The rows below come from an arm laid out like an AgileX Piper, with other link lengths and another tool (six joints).
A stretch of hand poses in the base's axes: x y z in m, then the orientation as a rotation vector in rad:
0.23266 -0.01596 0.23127 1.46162 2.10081 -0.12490
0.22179 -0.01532 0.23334 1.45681 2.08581 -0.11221
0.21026 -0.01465 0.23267 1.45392 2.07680 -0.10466
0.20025 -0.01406 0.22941 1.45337 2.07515 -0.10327
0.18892 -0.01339 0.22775 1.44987 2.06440 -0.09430
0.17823 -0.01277 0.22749 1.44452 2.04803 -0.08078
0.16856 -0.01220 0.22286 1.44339 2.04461 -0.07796
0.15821 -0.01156 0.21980 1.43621 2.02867 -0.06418
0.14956 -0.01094 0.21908 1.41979 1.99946 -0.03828
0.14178 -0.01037 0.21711 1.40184 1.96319 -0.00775
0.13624 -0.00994 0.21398 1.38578 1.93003 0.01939
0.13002 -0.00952 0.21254 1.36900 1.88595 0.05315
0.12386 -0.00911 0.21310 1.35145 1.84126 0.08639
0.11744 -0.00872 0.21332 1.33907 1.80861 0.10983
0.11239 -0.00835 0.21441 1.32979 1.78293 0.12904
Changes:
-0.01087 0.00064 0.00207 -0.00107 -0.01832 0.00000
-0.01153 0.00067 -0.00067 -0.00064 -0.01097 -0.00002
-0.01001 0.00059 -0.00326 -0.00012 -0.00202 0.00001
-0.01133 0.00067 -0.00166 -0.00077 -0.01309 0.00000
-0.01069 0.00062 -0.00026 -0.00117 -0.01989 -0.00003
-0.00967 0.00057 -0.00463 -0.00024 -0.00416 0.00000
-0.01035 0.00064 -0.00306 -0.00164 -0.02030 0.00130
-0.00865 0.00062 -0.00072 -0.00397 -0.03858 0.00453
-0.00778 0.00057 -0.00197 -0.00416 -0.04640 0.00381
-0.00554 0.00043 -0.00313 -0.00363 -0.04199 0.00312
-0.00622 0.00042 -0.00144 -0.00315 -0.05329 0.00085
-0.00616 0.00041 0.00056 -0.00339 -0.05382 0.00091
-0.00642 0.00039 0.00022 -0.00230 -0.03883 0.00017
-0.00505 0.00037 0.00109 -0.00083 -0.03069 0.00017

